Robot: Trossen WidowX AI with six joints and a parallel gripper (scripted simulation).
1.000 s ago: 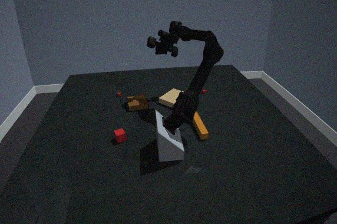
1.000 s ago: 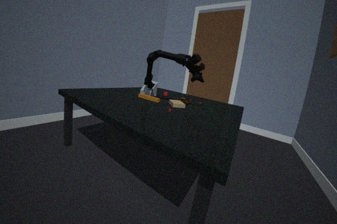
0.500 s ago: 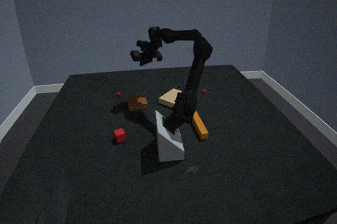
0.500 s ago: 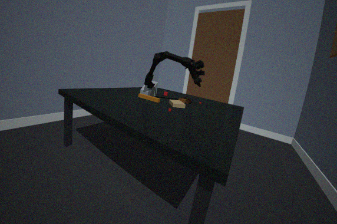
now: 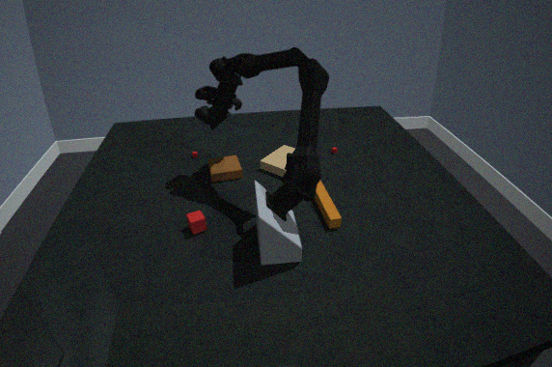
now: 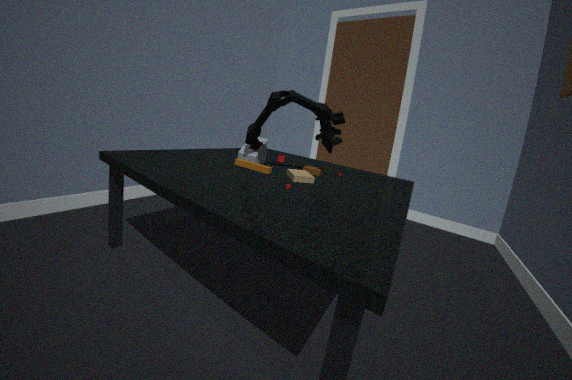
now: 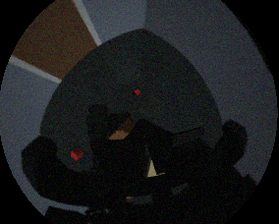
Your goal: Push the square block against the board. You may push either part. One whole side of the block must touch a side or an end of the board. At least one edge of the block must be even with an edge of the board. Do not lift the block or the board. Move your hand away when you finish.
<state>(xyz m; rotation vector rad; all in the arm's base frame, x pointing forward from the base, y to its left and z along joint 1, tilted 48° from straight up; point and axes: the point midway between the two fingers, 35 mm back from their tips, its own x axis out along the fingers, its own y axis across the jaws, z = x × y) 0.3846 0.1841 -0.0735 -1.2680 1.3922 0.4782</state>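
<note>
Now: gripper tip 7 cm past the brown block, 4 cm to the left of it and 11 cm above it. From my gripper tip the other things lie so: red cube (35 cm behind, 1 cm to the left, 11 cm below); then orange board (26 cm behind, 33 cm to the right, 11 cm below); then tan flat block (3 cm behind, 24 cm to the right, 11 cm below).
</note>
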